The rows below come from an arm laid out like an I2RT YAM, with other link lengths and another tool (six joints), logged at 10 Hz.
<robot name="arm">
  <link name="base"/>
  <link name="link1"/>
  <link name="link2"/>
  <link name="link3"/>
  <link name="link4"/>
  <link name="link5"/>
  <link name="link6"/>
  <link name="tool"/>
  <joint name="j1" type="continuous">
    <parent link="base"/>
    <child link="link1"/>
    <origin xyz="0 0 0.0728" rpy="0 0 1.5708"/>
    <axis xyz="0 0 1"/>
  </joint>
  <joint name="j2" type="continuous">
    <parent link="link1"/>
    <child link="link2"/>
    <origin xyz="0.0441 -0.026 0.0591" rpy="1.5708 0 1.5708"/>
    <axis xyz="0 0 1"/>
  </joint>
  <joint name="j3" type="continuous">
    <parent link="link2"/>
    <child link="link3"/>
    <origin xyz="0.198 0 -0.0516" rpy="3.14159 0 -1.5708"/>
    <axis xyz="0 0 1"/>
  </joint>
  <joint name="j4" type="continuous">
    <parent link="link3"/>
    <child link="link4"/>
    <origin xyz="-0.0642 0.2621 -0.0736" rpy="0 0 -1.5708"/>
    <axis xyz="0 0 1"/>
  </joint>
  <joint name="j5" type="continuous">
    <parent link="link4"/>
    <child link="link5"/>
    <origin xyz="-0.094 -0.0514 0.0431" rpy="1.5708 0 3.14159"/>
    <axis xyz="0 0 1"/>
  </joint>
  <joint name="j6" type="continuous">
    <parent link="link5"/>
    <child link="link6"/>
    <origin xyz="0.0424 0 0.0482" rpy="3.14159 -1.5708 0"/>
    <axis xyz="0 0 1"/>
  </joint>
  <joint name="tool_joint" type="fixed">
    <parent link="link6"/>
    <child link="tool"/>
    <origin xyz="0.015 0.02 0.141" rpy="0.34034 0 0.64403"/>
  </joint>
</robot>
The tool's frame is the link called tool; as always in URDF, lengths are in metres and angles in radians. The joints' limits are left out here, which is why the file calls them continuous.
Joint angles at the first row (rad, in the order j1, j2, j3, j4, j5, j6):
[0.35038 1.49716 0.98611 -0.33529 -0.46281 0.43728]
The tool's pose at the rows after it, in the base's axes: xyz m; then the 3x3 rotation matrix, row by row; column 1 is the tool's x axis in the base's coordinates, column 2 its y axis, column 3 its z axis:
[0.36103 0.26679 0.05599], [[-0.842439 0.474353 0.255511], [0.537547 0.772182 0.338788], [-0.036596 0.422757 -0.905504]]
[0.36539 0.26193 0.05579], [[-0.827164 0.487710 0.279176], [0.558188 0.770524 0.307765], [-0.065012 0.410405 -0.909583]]
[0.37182 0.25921 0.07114], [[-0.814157 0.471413 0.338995], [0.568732 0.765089 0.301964], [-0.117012 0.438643 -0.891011]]
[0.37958 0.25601 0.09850], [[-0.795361 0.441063 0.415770], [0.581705 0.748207 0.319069], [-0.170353 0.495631 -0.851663]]
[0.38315 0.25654 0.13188], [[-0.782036 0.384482 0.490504], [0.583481 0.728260 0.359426], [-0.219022 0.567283 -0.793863]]
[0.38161 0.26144 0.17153], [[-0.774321 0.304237 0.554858], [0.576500 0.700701 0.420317], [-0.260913 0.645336 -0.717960]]
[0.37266 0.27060 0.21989], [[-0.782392 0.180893 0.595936], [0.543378 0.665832 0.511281], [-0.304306 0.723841 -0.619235]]
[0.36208 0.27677 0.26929], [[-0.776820 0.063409 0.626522], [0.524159 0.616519 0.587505], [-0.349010 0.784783 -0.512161]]
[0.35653 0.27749 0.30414], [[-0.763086 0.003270 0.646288], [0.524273 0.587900 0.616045], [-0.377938 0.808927 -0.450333]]
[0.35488 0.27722 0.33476], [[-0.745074 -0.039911 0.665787], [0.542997 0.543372 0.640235], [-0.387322 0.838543 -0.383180]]
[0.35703 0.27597 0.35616], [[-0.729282 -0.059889 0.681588], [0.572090 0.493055 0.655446], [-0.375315 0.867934 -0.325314]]
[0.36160 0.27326 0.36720], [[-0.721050 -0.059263 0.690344], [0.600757 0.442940 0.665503], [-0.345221 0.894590 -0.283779]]
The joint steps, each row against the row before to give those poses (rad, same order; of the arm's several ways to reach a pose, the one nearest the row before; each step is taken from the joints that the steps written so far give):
[0.02122 0.02349 0.00798 -0.02438 0.05917 -0.01119]
[0.00116 -0.00912 -0.00256 0.00008 0.04116 0.00189]
[-0.00126 -0.04815 -0.01434 0.02063 0.02611 -0.00761]
[-0.01092 -0.07283 -0.01880 0.03161 0.00548 -0.00464]
[-0.00851 -0.08123 -0.02218 0.04326 -0.01869 -0.00457]
[-0.00235 -0.08194 -0.01502 0.04862 -0.03800 0.00320]
[-0.00153 -0.07402 0.00629 0.04831 -0.07883 -0.00171]
[-0.00043 -0.06171 0.01734 0.05517 -0.06372 0.01507]
[-0.00109 -0.02612 0.04390 0.00652 -0.02066 0.01033]
[-0.00305 -0.01125 0.02802 0.04687 -0.01023 0.03832]
[-0.00422 0.00102 0.00854 0.06864 0.00177 0.05500]
[-0.00889 0.00696 -0.01032 0.07393 0.00247 0.06213]

